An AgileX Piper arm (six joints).
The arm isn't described. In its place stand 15 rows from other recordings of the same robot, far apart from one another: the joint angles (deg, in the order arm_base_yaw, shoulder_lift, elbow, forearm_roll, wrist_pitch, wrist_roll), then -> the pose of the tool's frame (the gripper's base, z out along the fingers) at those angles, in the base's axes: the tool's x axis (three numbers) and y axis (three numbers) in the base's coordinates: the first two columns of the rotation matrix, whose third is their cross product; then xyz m.
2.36, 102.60, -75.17, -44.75, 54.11, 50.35 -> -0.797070 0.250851 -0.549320 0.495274 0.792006 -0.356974 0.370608 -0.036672 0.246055
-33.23, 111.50, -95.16, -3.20, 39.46, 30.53 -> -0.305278 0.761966 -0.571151 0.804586 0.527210 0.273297 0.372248 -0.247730 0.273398
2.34, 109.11, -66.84, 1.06, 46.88, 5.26 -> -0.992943 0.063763 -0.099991 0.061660 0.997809 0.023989 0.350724 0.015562 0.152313
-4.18, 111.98, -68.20, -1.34, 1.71, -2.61 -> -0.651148 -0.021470 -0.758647 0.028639 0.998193 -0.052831 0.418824 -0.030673 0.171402
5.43, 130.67, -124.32, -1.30, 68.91, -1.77 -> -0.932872 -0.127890 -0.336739 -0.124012 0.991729 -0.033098 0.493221 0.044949 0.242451
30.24, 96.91, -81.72, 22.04, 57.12, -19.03 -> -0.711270 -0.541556 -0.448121 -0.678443 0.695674 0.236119 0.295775 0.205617 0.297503
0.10, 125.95, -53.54, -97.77, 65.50, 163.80 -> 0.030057 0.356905 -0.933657 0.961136 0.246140 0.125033 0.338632 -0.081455 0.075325
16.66, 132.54, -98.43, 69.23, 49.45, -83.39 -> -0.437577 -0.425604 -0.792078 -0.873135 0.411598 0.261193 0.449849 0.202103 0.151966
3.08, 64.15, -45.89, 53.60, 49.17, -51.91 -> -0.645985 -0.177366 -0.742458 -0.576921 0.750349 0.322706 0.205981 0.066585 0.304429
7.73, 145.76, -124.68, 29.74, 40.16, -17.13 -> -0.815340 -0.003143 -0.578974 -0.231006 0.918709 0.320327 0.545960 0.103488 0.133398
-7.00, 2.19, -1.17, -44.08, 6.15, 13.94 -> -0.104425 -0.489149 -0.865927 0.165458 0.850008 -0.500110 0.057382 -0.013879 0.210987
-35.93, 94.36, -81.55, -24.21, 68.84, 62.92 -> 0.039706 0.890879 -0.452502 0.998806 -0.048287 -0.007424 0.249549 -0.223821 0.308192
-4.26, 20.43, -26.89, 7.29, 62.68, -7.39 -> -0.773667 -0.012393 -0.633471 -0.051390 0.997742 0.043244 0.047722 0.006733 0.258811
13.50, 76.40, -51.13, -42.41, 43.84, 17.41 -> -0.785256 -0.438686 -0.436952 -0.172548 0.832793 -0.526007 0.262163 0.019222 0.273902
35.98, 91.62, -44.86, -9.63, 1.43, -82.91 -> 0.608969 -0.792415 0.035136 -0.527238 -0.437480 -0.728444 0.254826 0.184536 0.191319
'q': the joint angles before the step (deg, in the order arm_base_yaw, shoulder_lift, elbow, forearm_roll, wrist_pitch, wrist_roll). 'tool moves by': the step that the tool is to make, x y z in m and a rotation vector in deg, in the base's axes. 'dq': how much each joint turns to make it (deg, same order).
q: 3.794, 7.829, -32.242, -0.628, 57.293, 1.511
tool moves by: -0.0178, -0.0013, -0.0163, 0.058, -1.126, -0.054
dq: 0.021, -6.858, 2.479, -0.064, 3.252, 0.020
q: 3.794, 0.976, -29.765, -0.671, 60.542, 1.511
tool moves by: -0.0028, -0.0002, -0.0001, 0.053, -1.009, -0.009
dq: -0.005, -1.007, 0.002, -0.011, -0.005, -0.005
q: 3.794, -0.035, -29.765, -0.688, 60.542, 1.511
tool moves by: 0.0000, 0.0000, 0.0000, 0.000, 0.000, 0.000
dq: 0.000, 0.000, 0.000, 0.000, 0.000, 0.000
